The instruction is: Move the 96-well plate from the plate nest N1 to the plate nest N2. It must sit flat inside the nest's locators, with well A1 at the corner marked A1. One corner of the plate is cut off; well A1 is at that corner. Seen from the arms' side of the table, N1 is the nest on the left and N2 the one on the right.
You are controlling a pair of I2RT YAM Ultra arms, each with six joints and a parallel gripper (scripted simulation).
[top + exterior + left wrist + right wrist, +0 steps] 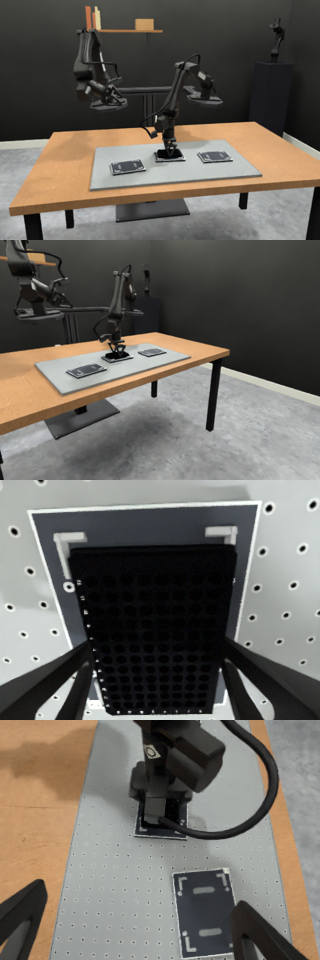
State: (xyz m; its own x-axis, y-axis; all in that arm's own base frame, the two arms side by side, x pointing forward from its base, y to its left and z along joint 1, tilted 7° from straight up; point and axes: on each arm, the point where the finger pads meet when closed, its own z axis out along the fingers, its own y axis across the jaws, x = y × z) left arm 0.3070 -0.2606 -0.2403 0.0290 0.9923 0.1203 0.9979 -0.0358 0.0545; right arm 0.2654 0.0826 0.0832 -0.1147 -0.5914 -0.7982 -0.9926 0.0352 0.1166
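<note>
Now: the plate nest 2 cm below my left hand. The rest, counted from my left hand: black 96-well plate 1 cm below.
Right now my right hand is 1 cm short of the black 96-well plate, 26 cm to the right of it and 31 cm above it. Round my right hand: plate nest: 1 cm ahead, 26 cm to the left, 33 cm below.
</note>
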